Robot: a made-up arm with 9 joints. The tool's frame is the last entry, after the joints.
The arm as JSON. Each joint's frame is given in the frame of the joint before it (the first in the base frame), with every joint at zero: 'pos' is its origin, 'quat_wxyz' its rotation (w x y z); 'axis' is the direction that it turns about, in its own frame. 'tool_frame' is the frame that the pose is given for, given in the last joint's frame.
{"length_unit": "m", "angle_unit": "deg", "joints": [
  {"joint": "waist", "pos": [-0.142, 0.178, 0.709], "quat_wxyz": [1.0, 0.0, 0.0, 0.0], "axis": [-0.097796, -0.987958, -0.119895]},
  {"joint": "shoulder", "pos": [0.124, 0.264, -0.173], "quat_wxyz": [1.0, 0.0, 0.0, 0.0], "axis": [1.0, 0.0, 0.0]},
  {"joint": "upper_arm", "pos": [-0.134, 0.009, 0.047], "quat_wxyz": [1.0, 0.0, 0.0, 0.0], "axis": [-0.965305, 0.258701, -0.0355]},
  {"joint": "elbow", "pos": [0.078, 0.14, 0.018], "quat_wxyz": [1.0, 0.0, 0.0, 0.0], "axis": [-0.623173, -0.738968, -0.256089]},
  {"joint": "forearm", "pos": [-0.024, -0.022, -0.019], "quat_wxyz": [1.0, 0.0, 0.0, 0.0], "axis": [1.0, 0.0, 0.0]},
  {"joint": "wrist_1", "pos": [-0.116, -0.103, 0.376], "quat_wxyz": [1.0, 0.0, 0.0, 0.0], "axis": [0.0, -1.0, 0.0]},
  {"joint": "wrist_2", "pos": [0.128, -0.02, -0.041], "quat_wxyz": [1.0, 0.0, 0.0, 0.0], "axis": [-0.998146, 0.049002, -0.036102]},
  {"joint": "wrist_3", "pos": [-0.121, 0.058, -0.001], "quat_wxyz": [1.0, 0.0, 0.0, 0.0], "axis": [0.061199, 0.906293, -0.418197]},
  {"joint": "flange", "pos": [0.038, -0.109, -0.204], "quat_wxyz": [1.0, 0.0, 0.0, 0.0], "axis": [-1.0, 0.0, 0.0]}
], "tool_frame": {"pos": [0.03, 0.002, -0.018], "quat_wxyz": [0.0, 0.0, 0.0, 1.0]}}
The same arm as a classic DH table. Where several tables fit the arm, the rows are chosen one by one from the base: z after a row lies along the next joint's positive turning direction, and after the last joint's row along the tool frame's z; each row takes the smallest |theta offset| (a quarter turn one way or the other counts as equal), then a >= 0, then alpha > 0; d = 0 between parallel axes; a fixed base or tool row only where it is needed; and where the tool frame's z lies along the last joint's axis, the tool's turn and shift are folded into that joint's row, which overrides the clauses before.
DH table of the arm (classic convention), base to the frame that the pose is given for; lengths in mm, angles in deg. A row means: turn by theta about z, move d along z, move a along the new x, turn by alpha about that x. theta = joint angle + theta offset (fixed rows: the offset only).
base (fixed): d 689.3; theta0 -5.65; a -158.8; alpha 96.89
waist: d -406.7; theta0 89.32; a -203.5; alpha 95.61
shoulder: d -24.4; theta0 -14.73; a 47.8; alpha 164.86
upper_arm: d 41.2; theta0 -22.96; a -25.3; alpha 65.2
elbow: d -135.4; theta0 -7.49; a -10.7; alpha 128.55
forearm: d -118.5; theta0 -19.11; a 376; alpha -90
wrist_1: d 116.8; theta0 2.07; a -45.6; alpha -92.81
wrist_2: d -2.9; theta0 24.84; a 24.9; alpha -90.09
wrist_3: d 32.2; theta0 0.7; a -230.9; alpha 93.51
flange: d -68.8; theta0 65.23; a 2; alpha 90
tool (fixed): d -18; theta0 90; a 0; alpha 0

